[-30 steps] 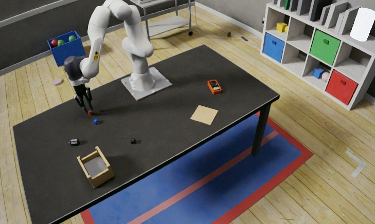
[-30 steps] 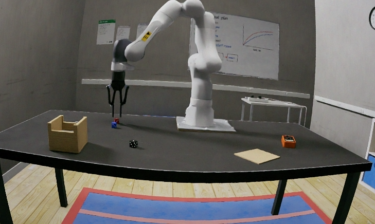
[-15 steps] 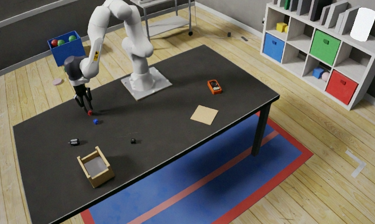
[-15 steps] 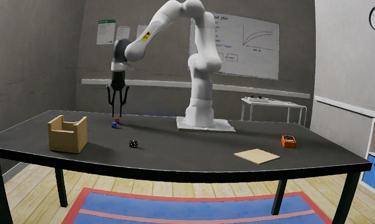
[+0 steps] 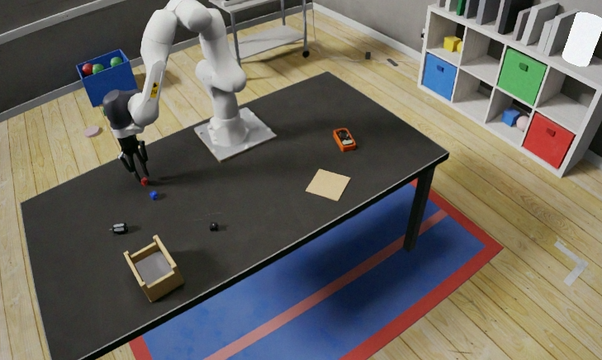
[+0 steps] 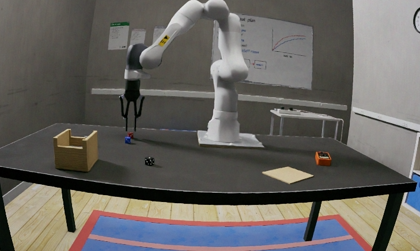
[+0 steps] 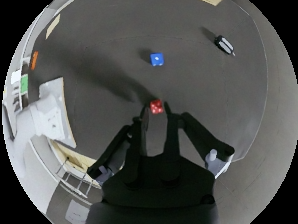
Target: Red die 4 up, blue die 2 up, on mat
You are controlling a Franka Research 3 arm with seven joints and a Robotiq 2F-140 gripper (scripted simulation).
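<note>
Right now my hand is 5 cm above the red die. The rest, counted from my hand: dark object 21 cm ahead, 18 cm to the right, 5 cm below; then black die 41 cm ahead, 16 cm to the left, 5 cm below; then blue die 11 cm ahead, 1 cm to the left, 5 cm below.
</note>
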